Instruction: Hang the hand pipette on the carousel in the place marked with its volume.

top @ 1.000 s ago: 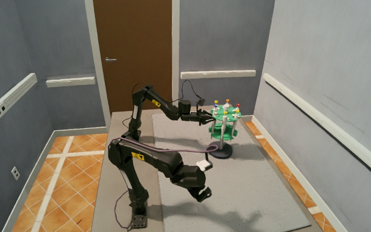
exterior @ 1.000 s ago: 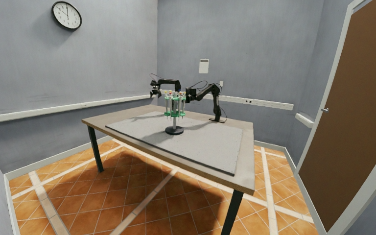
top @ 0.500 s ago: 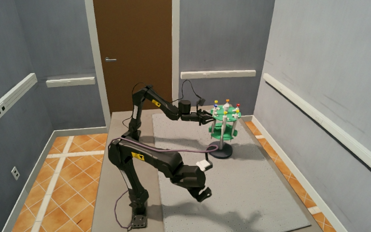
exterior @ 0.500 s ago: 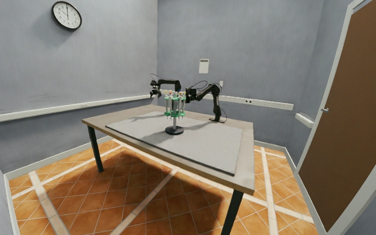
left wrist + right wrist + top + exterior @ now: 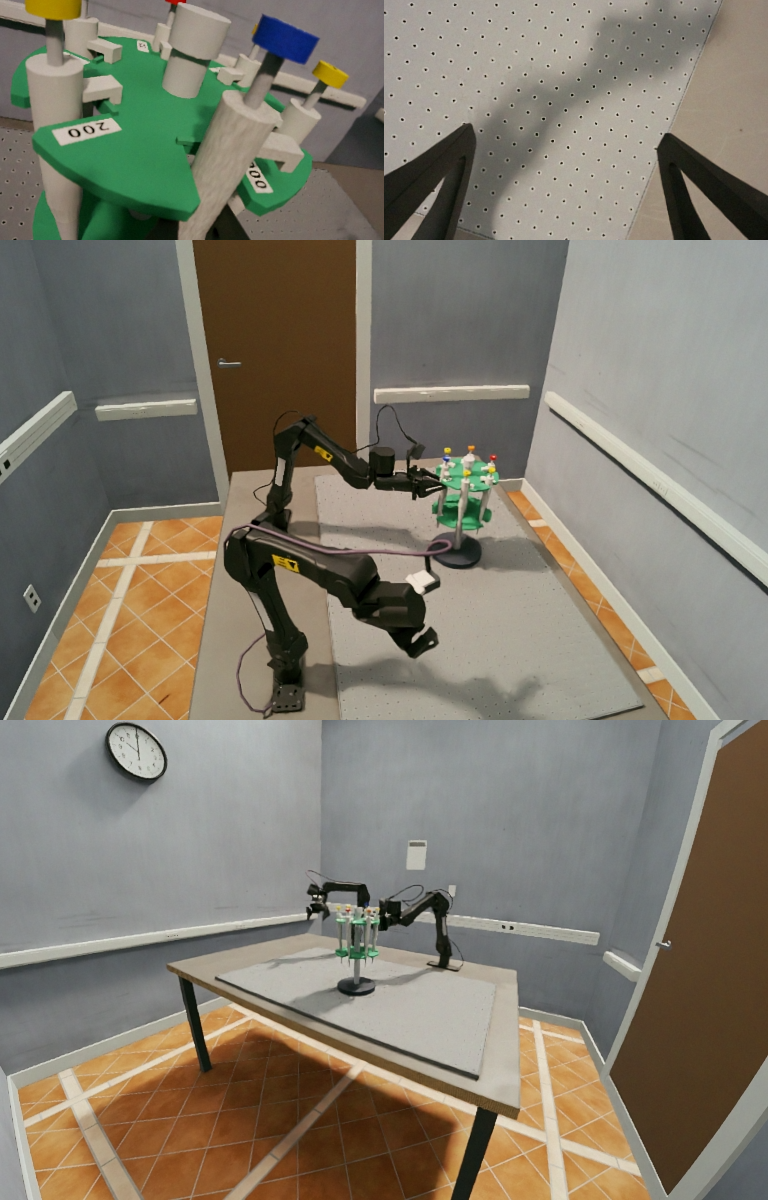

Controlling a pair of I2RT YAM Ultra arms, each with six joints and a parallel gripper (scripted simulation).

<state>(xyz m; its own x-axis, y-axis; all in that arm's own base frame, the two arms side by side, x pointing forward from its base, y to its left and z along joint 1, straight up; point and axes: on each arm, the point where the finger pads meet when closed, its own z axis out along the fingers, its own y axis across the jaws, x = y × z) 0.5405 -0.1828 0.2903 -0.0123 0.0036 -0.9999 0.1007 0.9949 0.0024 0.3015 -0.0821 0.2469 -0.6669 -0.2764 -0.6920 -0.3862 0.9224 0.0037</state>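
My left gripper is now 1 cm to the left of the pipette and 3 cm above it.
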